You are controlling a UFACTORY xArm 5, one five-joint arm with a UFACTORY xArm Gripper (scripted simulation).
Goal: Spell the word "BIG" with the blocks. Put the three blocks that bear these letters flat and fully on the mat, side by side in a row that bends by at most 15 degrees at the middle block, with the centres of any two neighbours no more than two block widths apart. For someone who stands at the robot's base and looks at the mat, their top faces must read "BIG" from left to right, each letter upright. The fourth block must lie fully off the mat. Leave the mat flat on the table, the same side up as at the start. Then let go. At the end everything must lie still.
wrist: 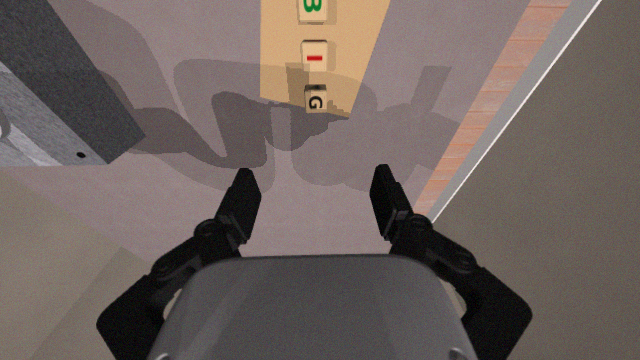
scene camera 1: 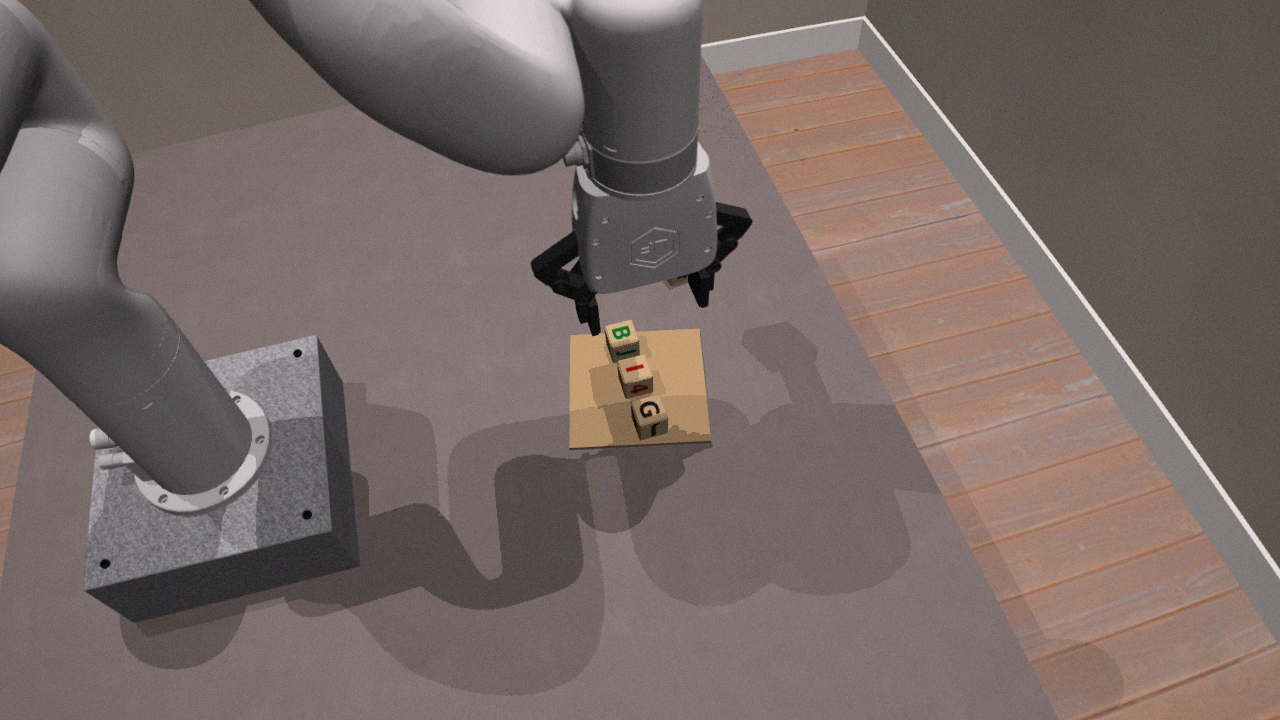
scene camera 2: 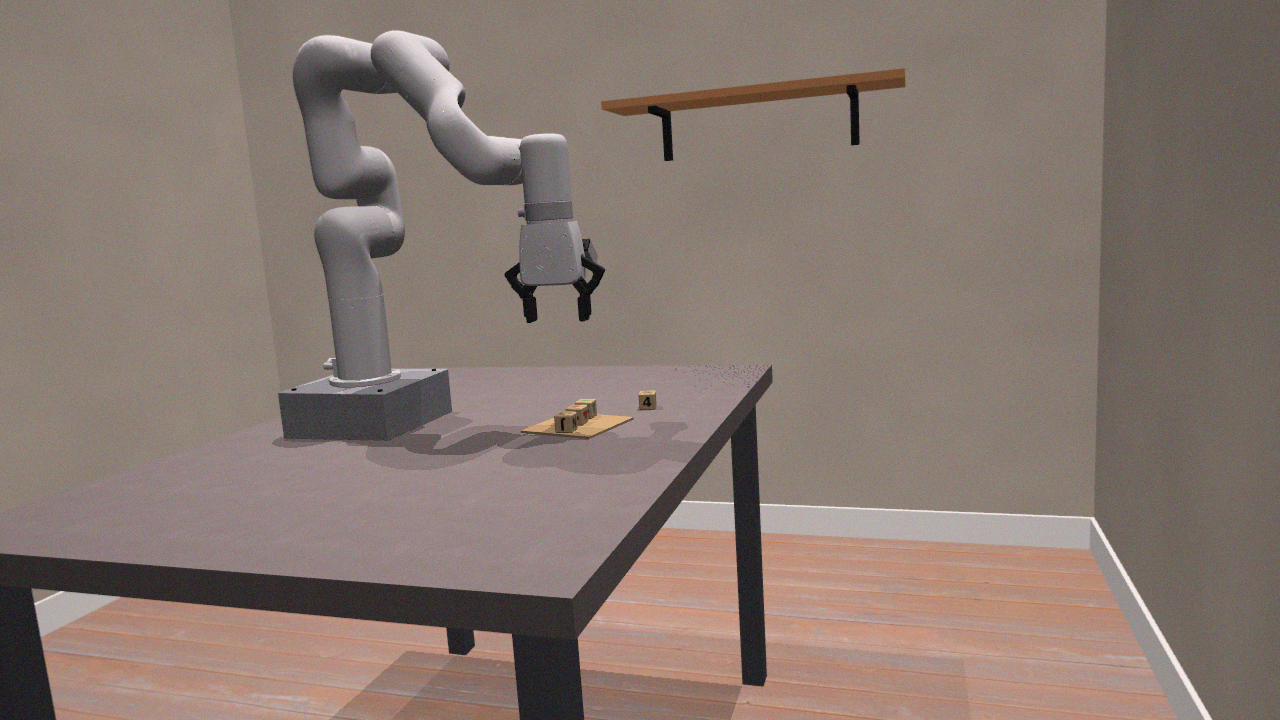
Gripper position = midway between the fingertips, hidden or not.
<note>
I see my gripper (scene camera 1: pixel 645 308), a G block (scene camera 1: pixel 649 416), a tan mat (scene camera 1: pixel 600 416) and a B block (scene camera 1: pixel 622 341).
The tan mat is seen too in scene camera 2 (scene camera 2: pixel 599 424). My gripper also shows in the wrist view (wrist: pixel 314 180) and in scene camera 2 (scene camera 2: pixel 558 321).
</note>
